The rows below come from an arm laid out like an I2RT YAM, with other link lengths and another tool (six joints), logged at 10 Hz.
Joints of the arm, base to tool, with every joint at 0 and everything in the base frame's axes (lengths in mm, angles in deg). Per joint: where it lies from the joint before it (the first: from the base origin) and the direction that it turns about. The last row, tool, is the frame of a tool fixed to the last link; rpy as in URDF.
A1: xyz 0.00 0.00 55.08 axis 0 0 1
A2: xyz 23.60 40.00 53.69 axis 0 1 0
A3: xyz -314.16 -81.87 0.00 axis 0 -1 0
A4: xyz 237.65 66.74 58.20 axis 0 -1 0
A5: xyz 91.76 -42.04 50.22 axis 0 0 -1
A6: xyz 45.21 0.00 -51.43 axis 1 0 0
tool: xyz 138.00 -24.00 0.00 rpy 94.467 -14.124 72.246
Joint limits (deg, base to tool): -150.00..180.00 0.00..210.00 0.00..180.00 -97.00..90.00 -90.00..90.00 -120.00..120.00
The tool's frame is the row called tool.
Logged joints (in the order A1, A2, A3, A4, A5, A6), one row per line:
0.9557, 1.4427, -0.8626, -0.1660, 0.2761, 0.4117
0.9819, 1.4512, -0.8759, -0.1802, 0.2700, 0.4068
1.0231, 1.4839, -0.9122, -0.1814, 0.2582, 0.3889
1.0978, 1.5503, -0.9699, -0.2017, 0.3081, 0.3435
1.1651, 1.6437, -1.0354, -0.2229, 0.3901, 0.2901
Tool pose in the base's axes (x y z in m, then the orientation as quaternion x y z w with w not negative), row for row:
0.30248, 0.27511, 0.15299, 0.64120, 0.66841, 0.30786, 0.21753
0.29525, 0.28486, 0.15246, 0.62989, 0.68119, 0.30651, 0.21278
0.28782, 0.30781, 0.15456, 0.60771, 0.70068, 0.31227, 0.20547
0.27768, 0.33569, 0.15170, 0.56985, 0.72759, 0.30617, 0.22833
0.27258, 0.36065, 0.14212, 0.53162, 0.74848, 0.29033, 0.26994
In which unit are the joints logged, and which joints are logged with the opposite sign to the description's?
The joints are logged in radians. Opposite sign: A3.
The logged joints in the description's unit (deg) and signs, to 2 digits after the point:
54.76, 82.66, 49.42, -9.51, 15.82, 23.59
56.26, 83.15, 50.19, -10.32, 15.47, 23.31
58.62, 85.02, 52.27, -10.39, 14.79, 22.28
62.90, 88.83, 55.57, -11.56, 17.65, 19.68
66.76, 94.18, 59.32, -12.77, 22.35, 16.62

